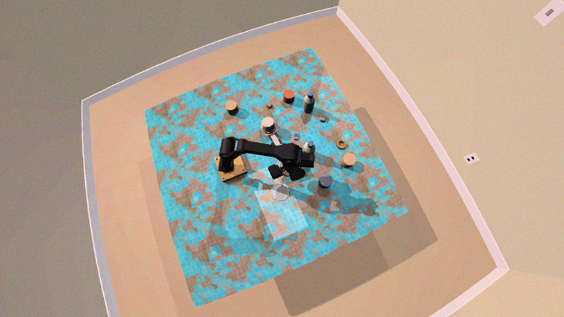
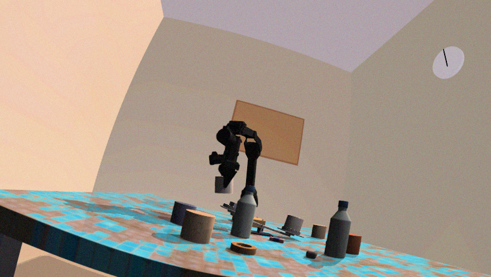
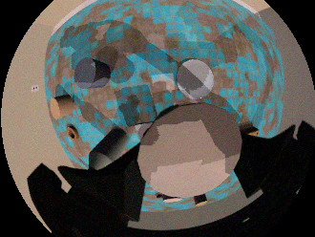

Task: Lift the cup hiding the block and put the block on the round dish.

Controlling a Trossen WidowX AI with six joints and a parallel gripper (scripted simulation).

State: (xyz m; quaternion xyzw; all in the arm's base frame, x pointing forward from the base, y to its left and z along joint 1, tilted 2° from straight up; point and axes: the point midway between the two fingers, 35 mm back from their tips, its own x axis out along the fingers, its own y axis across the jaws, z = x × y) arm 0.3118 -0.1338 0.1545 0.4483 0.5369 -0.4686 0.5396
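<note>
The small grey block lies 2 cm ahead of my gripper tip, 6 cm to the left of it and 6 cm below it. From my gripper tip the other things lie so: round grey dish 7 cm behind, 7 cm to the right, 15 cm below; dark blue cylinder 17 cm ahead, 9 cm to the right, 11 cm below; small balance 18 cm to the left, 11 cm below.
</note>
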